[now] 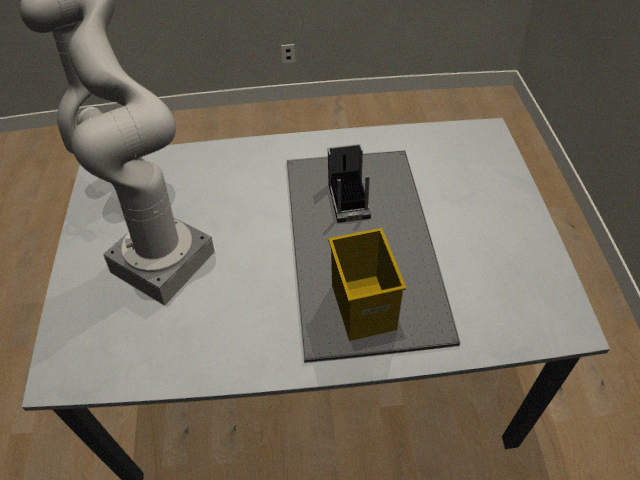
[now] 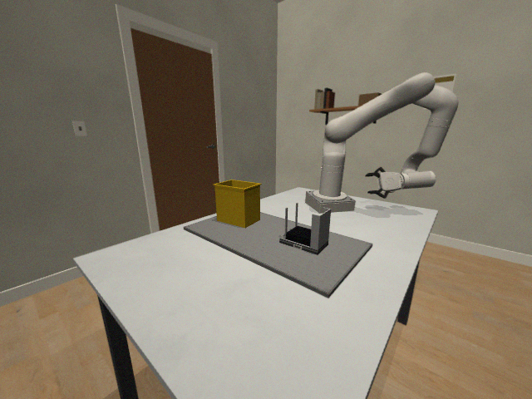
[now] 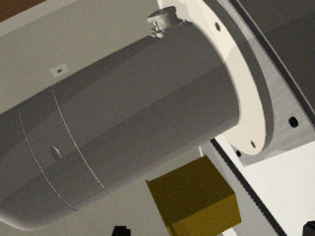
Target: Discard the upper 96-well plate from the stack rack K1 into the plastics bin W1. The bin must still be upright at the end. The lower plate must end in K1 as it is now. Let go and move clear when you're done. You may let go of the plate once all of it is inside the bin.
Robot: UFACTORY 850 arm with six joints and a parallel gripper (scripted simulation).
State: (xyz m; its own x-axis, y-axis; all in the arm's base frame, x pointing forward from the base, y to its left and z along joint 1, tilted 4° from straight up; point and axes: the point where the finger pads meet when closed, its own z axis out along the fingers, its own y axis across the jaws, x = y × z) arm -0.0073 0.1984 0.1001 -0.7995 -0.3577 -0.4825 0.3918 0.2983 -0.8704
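Right now my hand is 560 mm short of the black 96-well plate, 150 mm to the left of it and 110 mm above it. Also, from my hand: yellow plastics bin W1 (520 mm to the right, 470 mm ahead, 60 mm below).
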